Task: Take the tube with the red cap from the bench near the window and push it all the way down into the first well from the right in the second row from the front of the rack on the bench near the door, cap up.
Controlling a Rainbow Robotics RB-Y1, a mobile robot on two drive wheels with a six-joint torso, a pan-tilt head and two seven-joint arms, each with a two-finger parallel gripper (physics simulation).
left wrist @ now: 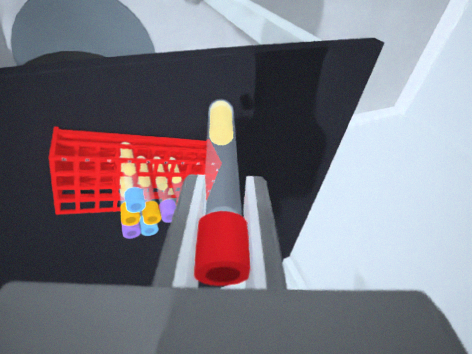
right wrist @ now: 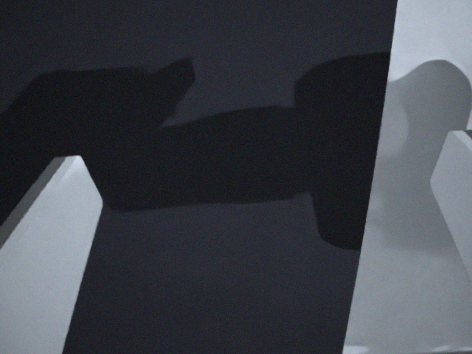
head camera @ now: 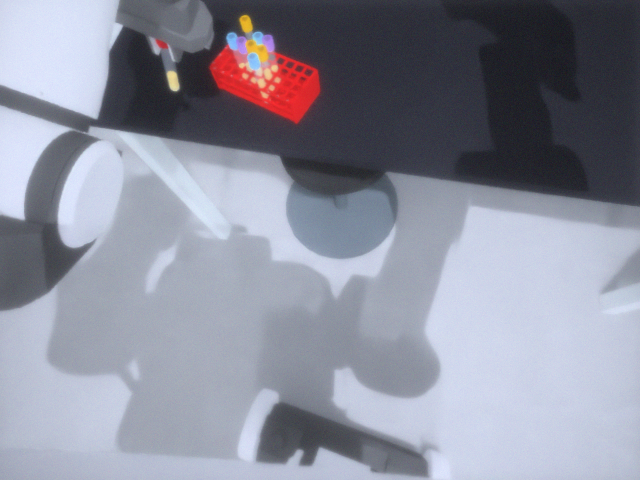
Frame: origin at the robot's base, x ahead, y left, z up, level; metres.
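Where they show: left gripper, between the fingertips: [left wrist: 225,190] [head camera: 168,52]; right gripper, between the fingertips: [right wrist: 261,168]; robot's base, origin of its link: [head camera: 342,449].
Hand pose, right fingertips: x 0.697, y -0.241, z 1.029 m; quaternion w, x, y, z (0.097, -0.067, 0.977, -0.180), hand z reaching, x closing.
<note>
Things, the pixels of their top centre, and the offset from my right fingertips. "pt": a spot on its surface instead. Level surfaces: height alone.
- tube with the red cap, centre of its top: [left wrist: 274,265] [head camera: 147,25] dx -0.165, dy +0.619, dz +0.004 m
- red rack, a spot on its surface: [left wrist: 87,209] pt dx +0.030, dy +0.512, dz -0.211 m
- dark bench, height of its surface: dz -0.266 m
- round blue-grey stool, a spot on its surface: [head camera: 341,222] pt dx +0.062, dy +0.465, dz -0.998 m
- pale bench leg, a spot on its surface: [head camera: 178,183] pt dx -0.120, dy +0.902, dz -0.582 m
The tube with the red cap [head camera: 169,64] [left wrist: 222,170] is held cap toward the wrist, its yellow-filled end pointing away. My left gripper [head camera: 164,50] [left wrist: 225,190] is shut on this tube, above the dark bench and to the left of the rack in the head view. The red rack [head camera: 302,105] [left wrist: 87,206] stands on the bench and holds several tubes with blue, purple and orange caps; empty wells show at its right part in the head view. The tube is apart from the rack in the head view. My right gripper [right wrist: 261,168] is open and empty, with its fingers wide apart.
The dark bench [head camera: 392,103] [left wrist: 295,150] [right wrist: 200,280] carries the rack. A round blue-grey stool [head camera: 341,222] [left wrist: 80,30] is tucked partly under the bench's edge. A pale bench leg [head camera: 178,183] slants below that edge. A dark and white object [head camera: 341,439] lies at the bottom of the head view.
</note>
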